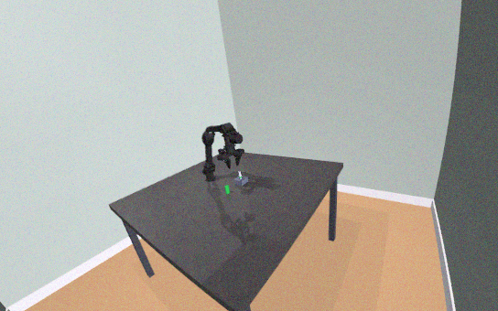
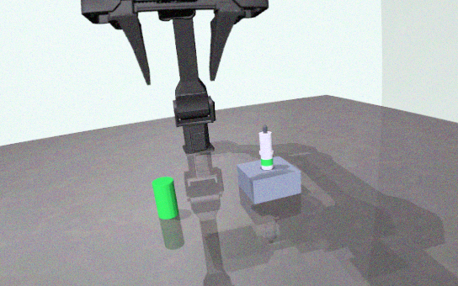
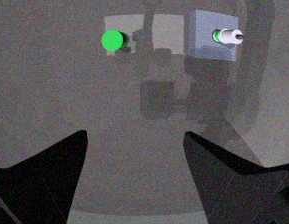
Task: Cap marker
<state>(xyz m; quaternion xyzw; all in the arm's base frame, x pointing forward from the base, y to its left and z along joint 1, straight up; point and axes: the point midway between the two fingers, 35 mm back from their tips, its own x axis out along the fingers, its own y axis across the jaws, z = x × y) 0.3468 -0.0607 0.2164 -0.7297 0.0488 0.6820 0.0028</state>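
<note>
My gripper tip is 160 mm above the green cap, 60 mm past it and 40 mm to the left of it. Also, from my gripper tip: grey-blue holder block (160 mm below, 120 mm to the left, 70 mm behind).
</note>
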